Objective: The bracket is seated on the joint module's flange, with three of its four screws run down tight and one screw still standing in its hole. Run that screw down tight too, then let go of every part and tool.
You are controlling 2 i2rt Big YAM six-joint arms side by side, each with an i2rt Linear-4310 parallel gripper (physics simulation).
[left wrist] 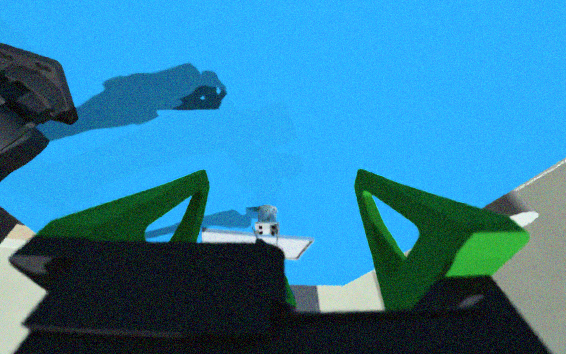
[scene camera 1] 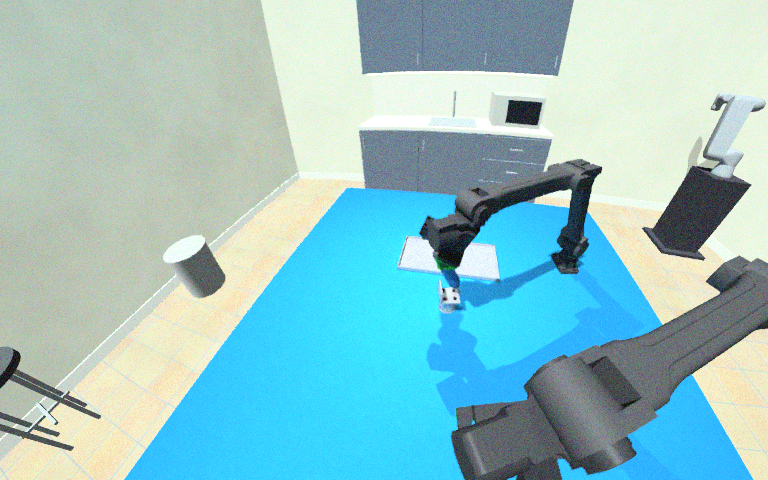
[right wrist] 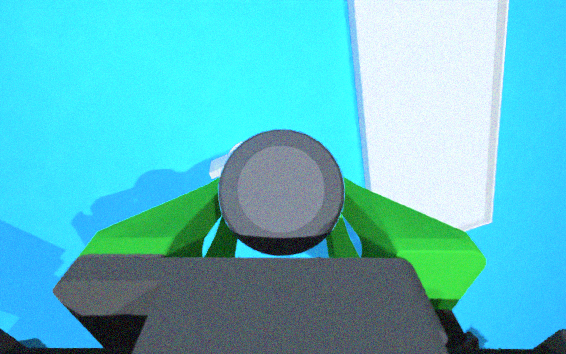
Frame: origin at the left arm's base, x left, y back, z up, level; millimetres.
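Seen in the pictures: left gripper, fingertip midpoint: (left wrist: 281, 177); right gripper, fingertip midpoint: (scene camera 1: 441, 263); left arm's base, origin of the base link: (left wrist: 42, 86); right arm's base, origin of the base link: (scene camera 1: 563, 264).
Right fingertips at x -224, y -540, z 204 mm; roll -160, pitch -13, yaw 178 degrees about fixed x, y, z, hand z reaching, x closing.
Pixels of each thing's top centre, then the offset from my right fingertips to it.
- joint module, middle of its top: (left wrist: 267, 228) (scene camera 1: 448, 295) dx -2, dy +39, dz -140 mm
- white tray, middle of its top: (right wrist: 436, 113) (left wrist: 256, 248) (scene camera 1: 449, 255) dx -266, dy -13, dz -188 mm
The white bracket (scene camera 1: 450, 297) (left wrist: 266, 229) sits on the joint module (left wrist: 267, 214) on the blue mat. Dark screw spots show in its face; which screw stands raised is too small to tell. In the right wrist view the round grey end of a screwdriver (right wrist: 281, 190) covers most of the bracket, with a white edge showing at its left. My right gripper (scene camera 1: 445, 264) (right wrist: 282, 177) is shut on the screwdriver, above and beyond the bracket in the scene view; the tip is hidden. My left gripper (left wrist: 281, 177) is open and empty, well apart from the bracket.
A white tray (scene camera 1: 416, 257) (left wrist: 297, 247) (right wrist: 430, 100) lies beyond the bracket, beneath part of the right arm. The left arm (scene camera 1: 583, 407) spans the lower right of the scene view. A grey bin (scene camera 1: 195, 268) stands at the left, and cabinets (scene camera 1: 390, 161) stand at the back.
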